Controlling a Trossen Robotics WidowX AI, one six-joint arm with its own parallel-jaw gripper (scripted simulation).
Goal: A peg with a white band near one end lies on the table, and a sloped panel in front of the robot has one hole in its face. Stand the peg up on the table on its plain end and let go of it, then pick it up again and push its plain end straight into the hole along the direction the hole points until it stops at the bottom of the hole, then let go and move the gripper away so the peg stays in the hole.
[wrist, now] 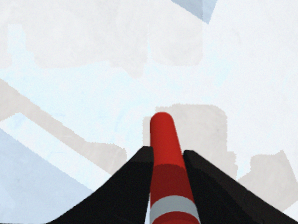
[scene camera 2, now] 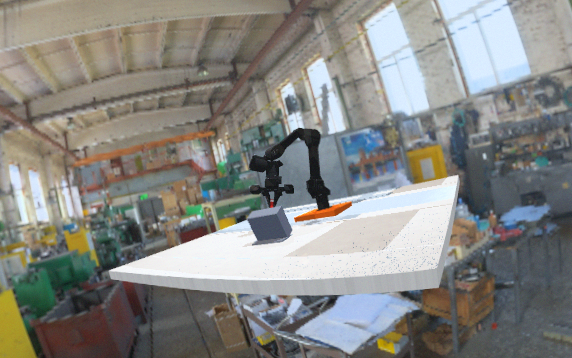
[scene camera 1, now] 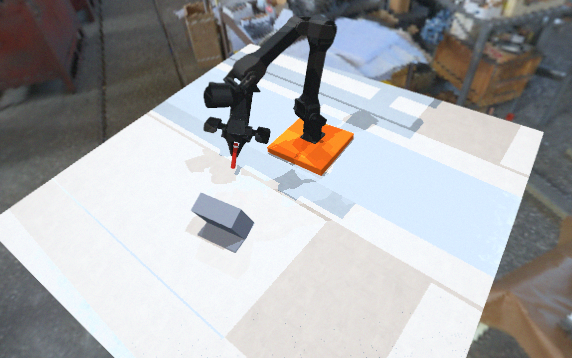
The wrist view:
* gripper
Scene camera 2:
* sloped panel
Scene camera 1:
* gripper
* sloped panel
